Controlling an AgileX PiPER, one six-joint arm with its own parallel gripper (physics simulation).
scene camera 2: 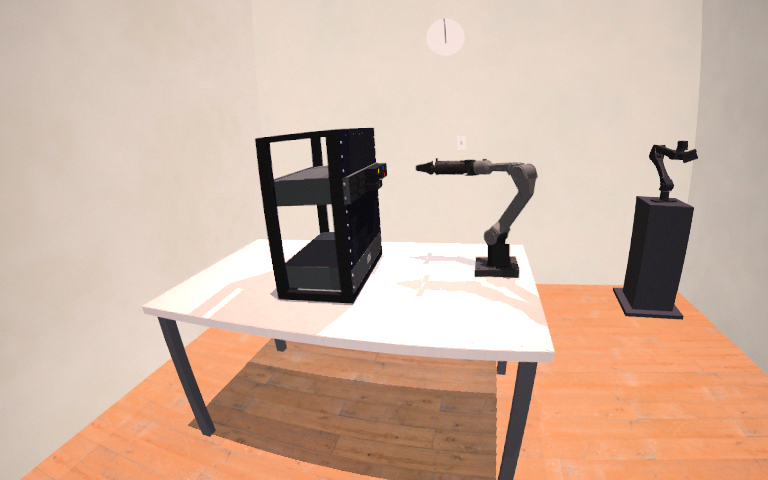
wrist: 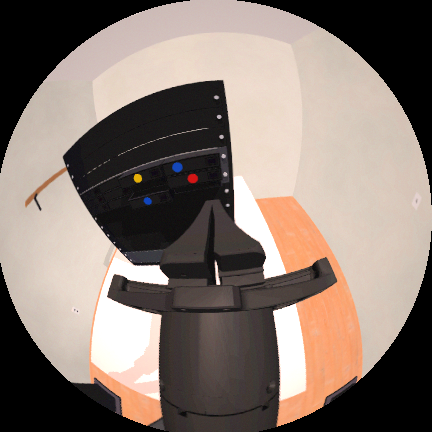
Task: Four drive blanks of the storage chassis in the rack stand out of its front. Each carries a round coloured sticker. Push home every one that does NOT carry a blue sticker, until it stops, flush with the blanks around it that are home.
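The storage chassis (scene camera 2: 355,189) (wrist: 225,164) sits in the upper half of the black rack (scene camera 2: 338,237) (wrist: 170,112). Four blanks stand out of its front. In the wrist view, the blank with a blue sticker (wrist: 177,167) is at upper right, and the blank with a red sticker (wrist: 193,178) is just below it. The blank with a yellow sticker (wrist: 138,178) is to the left, and another blank with a blue sticker (wrist: 147,201) is below that. My gripper (scene camera 2: 417,167) (wrist: 213,208) is shut and empty, in front of the chassis and apart from it.
The rack stands on a white table (scene camera 2: 453,333), with another unit (scene camera 2: 311,271) low inside it. My arm's base (scene camera 2: 496,267) is on the table, right of the rack. A second arm (scene camera 2: 661,164) stands on a dark pedestal (scene camera 2: 659,254) beyond the table.
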